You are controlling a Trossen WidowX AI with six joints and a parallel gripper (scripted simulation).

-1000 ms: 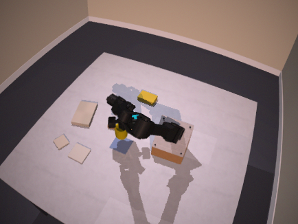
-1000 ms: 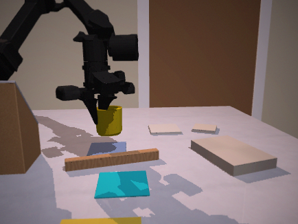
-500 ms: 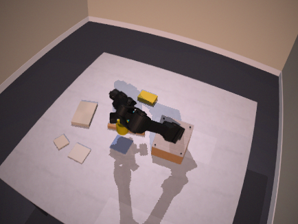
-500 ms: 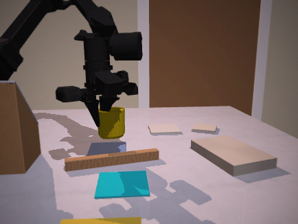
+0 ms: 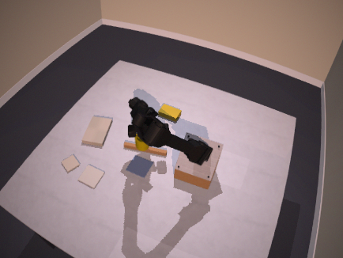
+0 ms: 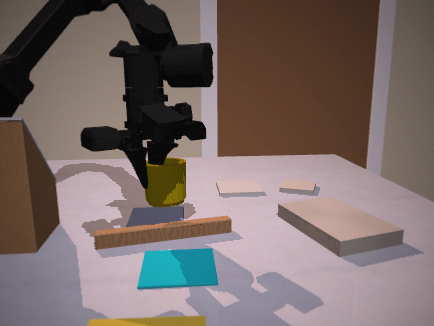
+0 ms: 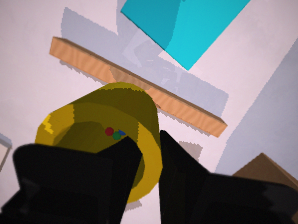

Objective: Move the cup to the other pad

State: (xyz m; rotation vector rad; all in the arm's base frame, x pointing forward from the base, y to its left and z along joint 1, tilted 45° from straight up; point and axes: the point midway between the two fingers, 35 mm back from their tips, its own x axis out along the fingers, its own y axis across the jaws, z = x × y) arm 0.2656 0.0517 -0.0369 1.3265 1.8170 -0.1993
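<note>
Now: the cyan pad 100 mm to the right of my gripper tip, 90 mm below it and 50 mm ahead of it. Also, from my gripper tip: yellow cup 20 mm to the left, 20 mm ahead; blue pad 90 mm to the left, 90 mm below; wooden bar 80 mm below, 20 mm ahead.
</note>
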